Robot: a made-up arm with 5 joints.
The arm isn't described. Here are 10 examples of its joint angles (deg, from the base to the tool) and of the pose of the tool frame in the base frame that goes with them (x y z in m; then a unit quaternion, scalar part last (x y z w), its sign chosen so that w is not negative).
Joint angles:
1: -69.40 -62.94 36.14 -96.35 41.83
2: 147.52 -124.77 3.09 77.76 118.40
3: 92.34 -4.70 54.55 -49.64 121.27
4: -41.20 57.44 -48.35 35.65 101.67
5: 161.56 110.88 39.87 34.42 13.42
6: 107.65 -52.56 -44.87 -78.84 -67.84
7: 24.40 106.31 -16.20 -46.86 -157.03
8: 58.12 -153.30 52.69 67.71 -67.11
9: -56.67 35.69 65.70 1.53 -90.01
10: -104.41 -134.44 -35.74 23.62 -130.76
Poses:
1: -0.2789 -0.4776 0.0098 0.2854 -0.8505 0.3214 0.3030
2: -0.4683 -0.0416 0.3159 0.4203 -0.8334 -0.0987 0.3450
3: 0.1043 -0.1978 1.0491 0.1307 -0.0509 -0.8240 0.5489
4: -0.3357 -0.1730 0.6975 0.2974 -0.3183 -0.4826 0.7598
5: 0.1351 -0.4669 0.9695 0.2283 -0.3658 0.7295 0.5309
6: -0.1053 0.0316 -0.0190 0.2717 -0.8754 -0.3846 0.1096
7: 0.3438 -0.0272 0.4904 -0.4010 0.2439 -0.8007 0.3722
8: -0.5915 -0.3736 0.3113 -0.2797 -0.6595 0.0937 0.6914
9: 0.3844 -0.6221 0.3500 0.3201 -0.3371 0.7737 0.4305
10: -0.2450 -0.0989 0.6608 0.3134 -0.2169 -0.2773 0.8820
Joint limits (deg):
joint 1: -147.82..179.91
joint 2: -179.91..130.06
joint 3: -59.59..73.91
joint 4: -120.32..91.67
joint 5: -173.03..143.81
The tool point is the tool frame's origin. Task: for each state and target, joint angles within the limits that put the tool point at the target. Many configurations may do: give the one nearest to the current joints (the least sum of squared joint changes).
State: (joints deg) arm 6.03 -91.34 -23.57 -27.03 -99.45
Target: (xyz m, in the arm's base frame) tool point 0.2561 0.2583 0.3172
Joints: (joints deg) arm 15.62 -94.03 -54.13 -27.97 -99.29
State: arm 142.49 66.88 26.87 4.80 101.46
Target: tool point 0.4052 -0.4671 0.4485
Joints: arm 150.39 82.95 11.39 29.29 89.83
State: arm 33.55 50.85 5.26 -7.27 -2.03
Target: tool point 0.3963 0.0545 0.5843
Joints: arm 38.67 36.97 -15.43 -13.45 -7.78
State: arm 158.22 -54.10 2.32 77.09 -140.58
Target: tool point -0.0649 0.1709 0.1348
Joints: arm 158.99 -68.81 3.12 70.06 -147.28
